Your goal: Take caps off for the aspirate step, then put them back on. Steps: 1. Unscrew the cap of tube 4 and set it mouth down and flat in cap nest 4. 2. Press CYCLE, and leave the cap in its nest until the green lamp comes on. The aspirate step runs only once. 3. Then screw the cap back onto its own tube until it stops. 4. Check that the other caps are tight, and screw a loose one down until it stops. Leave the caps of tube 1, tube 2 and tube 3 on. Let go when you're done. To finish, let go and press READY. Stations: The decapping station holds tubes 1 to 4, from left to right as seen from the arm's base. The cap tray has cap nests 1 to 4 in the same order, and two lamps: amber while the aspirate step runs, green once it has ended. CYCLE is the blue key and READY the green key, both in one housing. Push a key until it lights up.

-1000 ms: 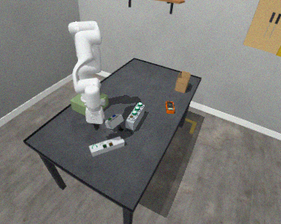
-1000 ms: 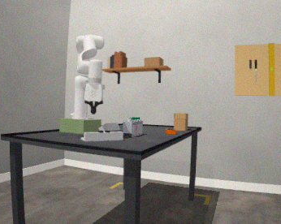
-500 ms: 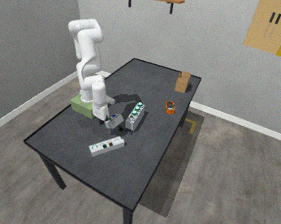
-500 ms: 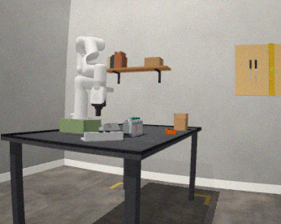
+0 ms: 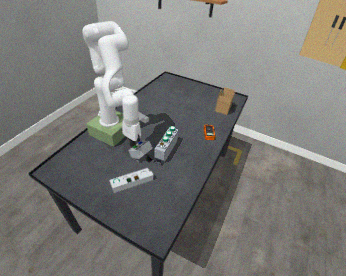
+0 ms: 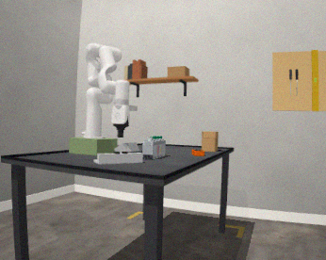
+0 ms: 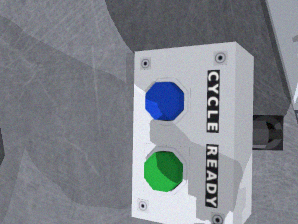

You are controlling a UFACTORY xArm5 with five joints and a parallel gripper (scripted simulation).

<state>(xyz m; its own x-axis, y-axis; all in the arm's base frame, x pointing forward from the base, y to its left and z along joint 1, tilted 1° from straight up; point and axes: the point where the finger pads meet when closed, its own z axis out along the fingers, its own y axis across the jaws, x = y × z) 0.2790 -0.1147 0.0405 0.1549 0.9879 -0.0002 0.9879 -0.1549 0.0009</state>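
Right now the green ready key is 70 mm below my hand, 30 mm to the left of it and 20 mm behind it. Also, from my hand: blue cycle key: 80 mm to the left, 70 mm below, 10 mm behind; cardboard box: 840 mm to the left, 280 mm ahead, 70 mm below; key housing: 80 mm below, 60 mm to the left, 10 mm ahead.
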